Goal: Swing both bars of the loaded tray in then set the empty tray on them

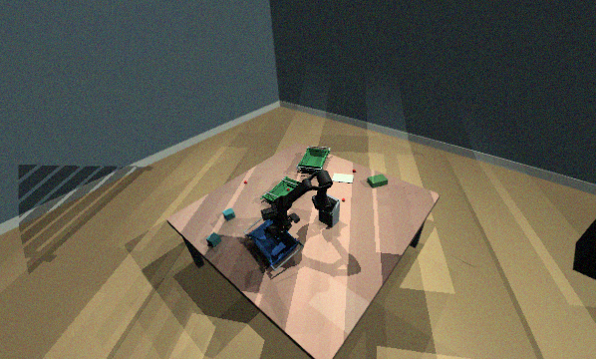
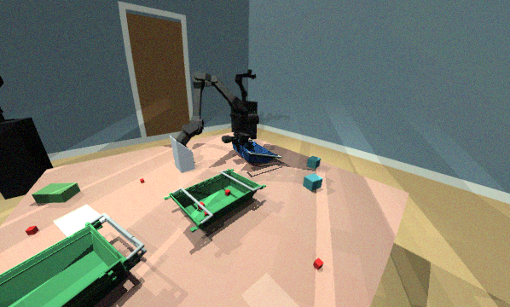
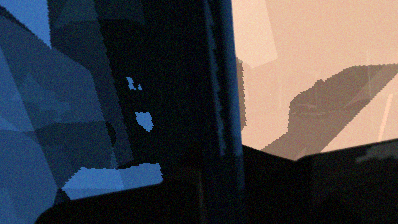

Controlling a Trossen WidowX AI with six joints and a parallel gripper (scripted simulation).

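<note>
Now: gripper tip 10 mm short of the blue tray, 80 mm to the right of it and 10 mm below it. Round my gripper tip: green block (110 mm behind, 810 mm to the right, 30 mm below); white sheet (110 mm ahead, 700 mm to the right, 50 mm below).
</note>
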